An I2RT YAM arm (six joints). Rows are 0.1 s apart.
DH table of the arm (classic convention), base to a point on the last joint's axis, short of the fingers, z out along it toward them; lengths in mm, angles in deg. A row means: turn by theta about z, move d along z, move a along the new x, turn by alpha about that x. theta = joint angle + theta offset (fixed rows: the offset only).
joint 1: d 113.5; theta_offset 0; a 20; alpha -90
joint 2: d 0; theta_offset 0; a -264; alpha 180
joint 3: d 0; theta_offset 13.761; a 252.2; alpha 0
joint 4: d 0; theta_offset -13.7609; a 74; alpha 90
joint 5: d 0; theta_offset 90; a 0; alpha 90
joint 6: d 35.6; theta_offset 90; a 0; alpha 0
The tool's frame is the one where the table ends.
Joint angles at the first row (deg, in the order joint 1, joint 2, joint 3, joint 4, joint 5, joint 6):
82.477 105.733 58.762 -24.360 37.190 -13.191
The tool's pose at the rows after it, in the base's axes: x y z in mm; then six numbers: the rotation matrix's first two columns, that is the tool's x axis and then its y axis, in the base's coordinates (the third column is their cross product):
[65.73 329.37 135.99 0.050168 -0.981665 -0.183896 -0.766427 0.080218 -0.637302]
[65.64 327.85 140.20 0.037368 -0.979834 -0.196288 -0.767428 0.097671 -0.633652]
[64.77 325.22 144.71 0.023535 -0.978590 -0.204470 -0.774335 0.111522 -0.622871]
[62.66 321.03 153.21 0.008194 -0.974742 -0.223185 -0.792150 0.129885 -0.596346]
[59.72 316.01 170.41 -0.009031 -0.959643 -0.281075 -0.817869 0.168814 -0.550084]
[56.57 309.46 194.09 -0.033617 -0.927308 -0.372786 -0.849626 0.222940 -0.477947]
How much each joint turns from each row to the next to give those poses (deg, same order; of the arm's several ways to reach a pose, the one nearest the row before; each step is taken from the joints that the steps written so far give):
-0.043 -0.482 0.218 -0.502 0.546 0.110
-0.023 -0.830 0.023 -0.743 -0.044 0.939
0.044 -1.005 -0.001 -1.355 -0.524 1.159
0.131 -1.924 -0.044 -1.944 -1.596 1.507
0.154 -3.606 -0.022 -1.531 -2.732 1.794
0.043 -4.896 0.002 -0.898 -3.869 2.228

